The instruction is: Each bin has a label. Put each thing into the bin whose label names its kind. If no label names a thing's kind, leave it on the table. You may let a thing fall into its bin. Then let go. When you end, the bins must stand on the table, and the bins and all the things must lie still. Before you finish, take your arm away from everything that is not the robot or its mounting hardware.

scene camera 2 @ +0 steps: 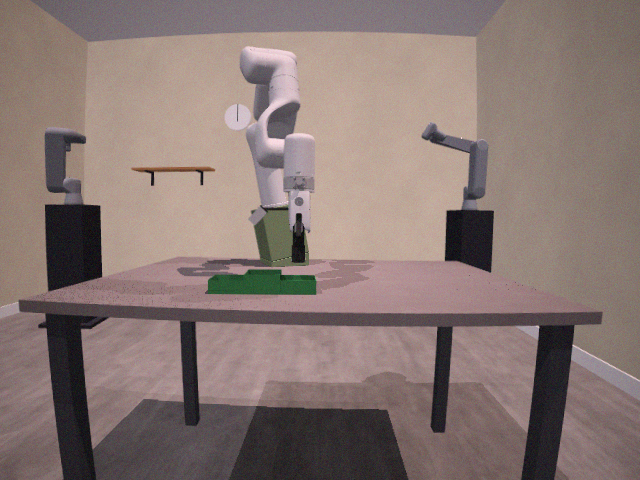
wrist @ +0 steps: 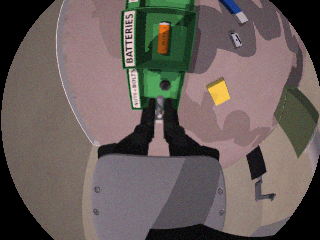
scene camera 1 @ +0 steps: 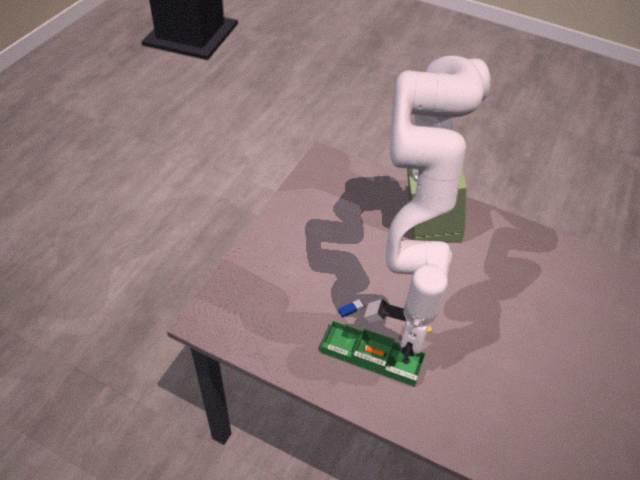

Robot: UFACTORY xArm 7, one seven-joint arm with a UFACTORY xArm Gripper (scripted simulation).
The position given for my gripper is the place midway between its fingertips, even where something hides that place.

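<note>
I can see my gripper (scene camera 2: 298, 261) from out in the scene, and the wrist view shows me the gripper (wrist: 159, 106) too.
</note>
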